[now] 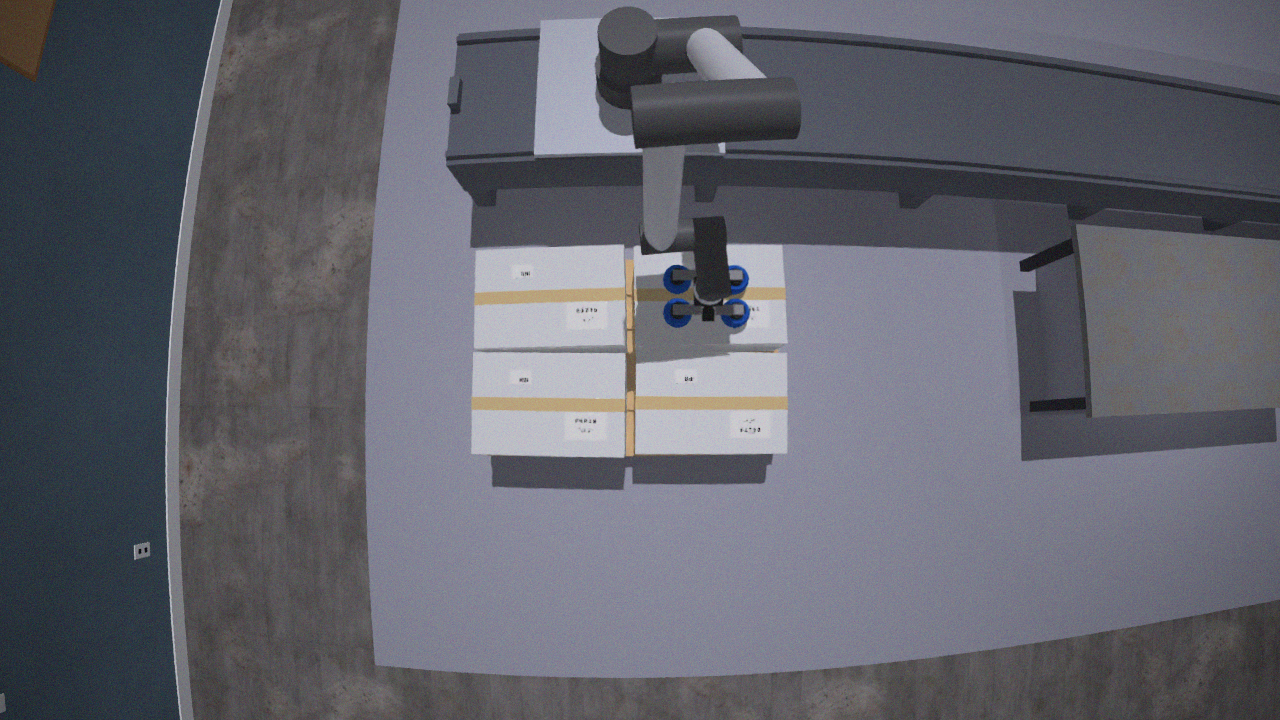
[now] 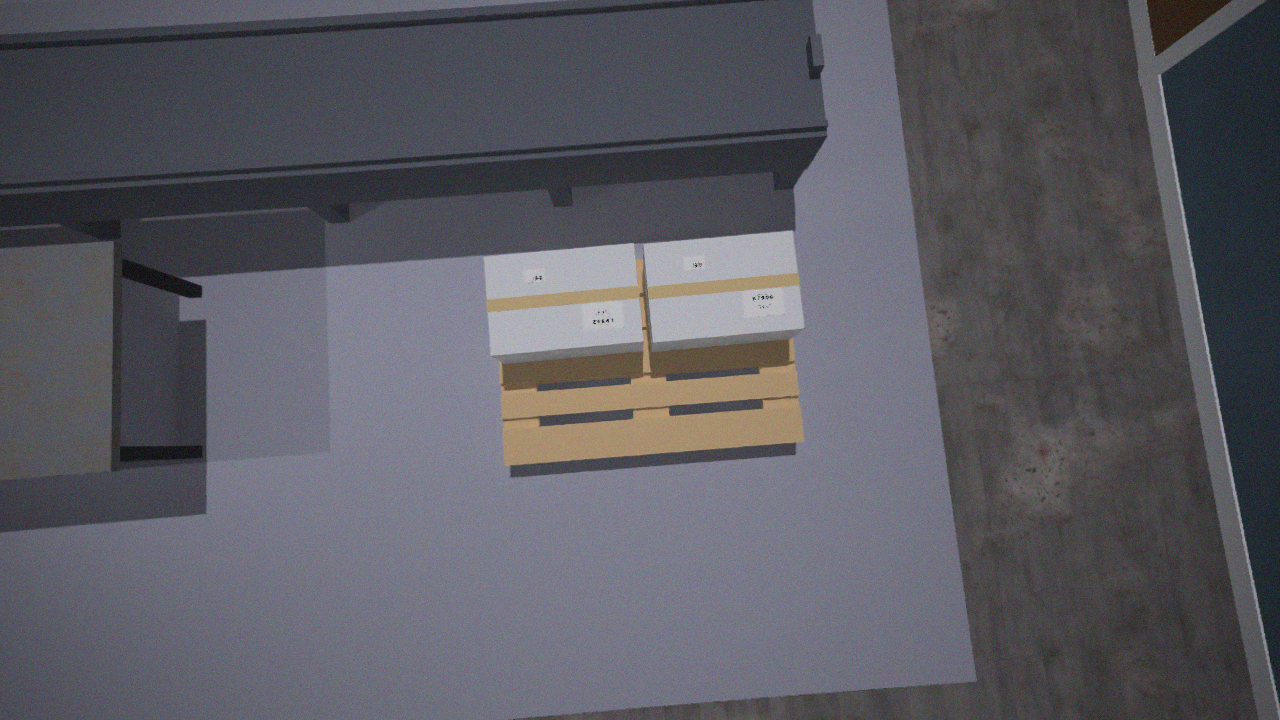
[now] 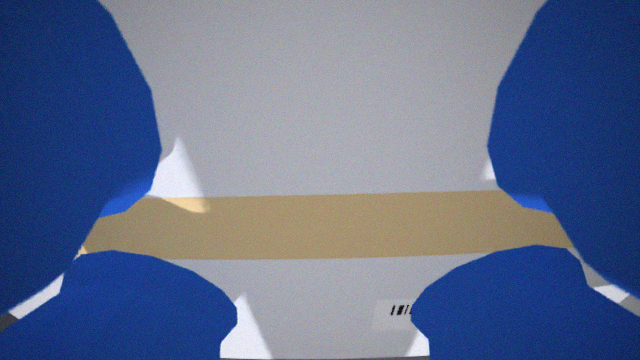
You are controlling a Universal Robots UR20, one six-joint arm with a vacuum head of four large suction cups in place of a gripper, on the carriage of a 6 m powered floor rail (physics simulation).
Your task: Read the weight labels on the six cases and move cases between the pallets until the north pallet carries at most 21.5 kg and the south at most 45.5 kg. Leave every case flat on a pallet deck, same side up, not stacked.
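Frame: origin at the arm's base, x ahead, y left, z up, level; centimetres.
Where they show: hand, its tool point: (image 3: 324, 236).
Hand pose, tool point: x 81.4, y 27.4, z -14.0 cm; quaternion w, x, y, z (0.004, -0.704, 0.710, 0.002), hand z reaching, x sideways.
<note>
After its pixels a point has its place.
Four white taped cases, back left (image 1: 537, 335) {x 94.8, y -34.2, z -14.7 cm}, back right (image 1: 771, 268) {x 70.0, y 52.8, z -15.9 cm} (image 3: 320, 100) {x 86.7, y 27.5, z -15.9 cm}, front left (image 1: 501, 438) {x 132.4, y -47.4, z -14.3 cm} and front right (image 1: 671, 438) {x 132.6, y 14.3, z -18.4 cm}, lie flat on the north pallet (image 1: 630, 438) {x 132.9, y -0.9, z -42.7 cm}. My vacuum head (image 1: 706, 296) {x 81.4, y 27.4, z -14.0 cm} (image 3: 320, 220) {x 81.4, y 27.4, z -14.0 cm} is over the back right case, its four blue cups on or very close to the top and partly hiding it. I cannot tell whether suction holds it; the case looks level, not visibly raised. Two cases, left (image 2: 537, 331) {x 91.5, y 508.8, z -16.1 cm} and right (image 2: 698, 322) {x 92.9, y 568.2, z -16.3 cm}, lie flat at the back of the south pallet (image 2: 648, 447) {x 137.3, y 546.4, z -42.7 cm}. The weight print is too small to read.
The floor rail (image 1: 895, 98) (image 2: 402, 107) runs behind both pallets. A table (image 1: 1181, 322) {x 90.9, y 239.1, z -4.0 cm} (image 2: 53, 358) {x 90.1, y 345.6, z -4.0 cm} stands between them. The arm's shadow crosses the back right north case.
</note>
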